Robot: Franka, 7 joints.
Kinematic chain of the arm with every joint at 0, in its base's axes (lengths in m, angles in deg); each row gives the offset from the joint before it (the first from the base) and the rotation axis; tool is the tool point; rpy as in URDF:
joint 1: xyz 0 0 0.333 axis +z
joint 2: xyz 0 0 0 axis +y
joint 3: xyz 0 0 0.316 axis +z
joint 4: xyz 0.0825 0 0 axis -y
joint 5: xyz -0.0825 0 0.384 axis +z
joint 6: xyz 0 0 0 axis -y
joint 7: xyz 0.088 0 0 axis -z
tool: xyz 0 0 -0.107 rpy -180 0 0
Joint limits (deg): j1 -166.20..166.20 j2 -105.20..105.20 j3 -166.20..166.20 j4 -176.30..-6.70 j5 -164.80..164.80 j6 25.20..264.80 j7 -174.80..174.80
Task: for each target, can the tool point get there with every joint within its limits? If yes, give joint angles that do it. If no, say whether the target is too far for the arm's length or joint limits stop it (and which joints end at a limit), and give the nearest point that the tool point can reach.
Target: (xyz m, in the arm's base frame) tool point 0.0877 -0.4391 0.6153
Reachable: yes | joints -35.19 -35.75 -37.46 -139.18 -12.14 173.45 -14.79
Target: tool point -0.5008 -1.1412 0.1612
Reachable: no: too far | nearest point -0.3415 -0.7782 0.2158 | short by 0.400 m
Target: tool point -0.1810 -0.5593 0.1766
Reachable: yes | joints 3.70 -77.32 -109.80 -125.08 2.04 181.57 -124.69
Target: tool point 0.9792 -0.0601 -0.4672
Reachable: no: too far | nearest point 0.6742 -0.0414 -0.1879 | short by 0.414 m
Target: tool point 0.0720 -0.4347 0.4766
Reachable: yes | joints 16.75 -74.92 -90.08 -126.76 -111.91 216.31 128.36
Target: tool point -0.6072 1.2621 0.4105
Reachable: no: too far | nearest point -0.3714 0.7719 0.3804 | short by 0.545 m
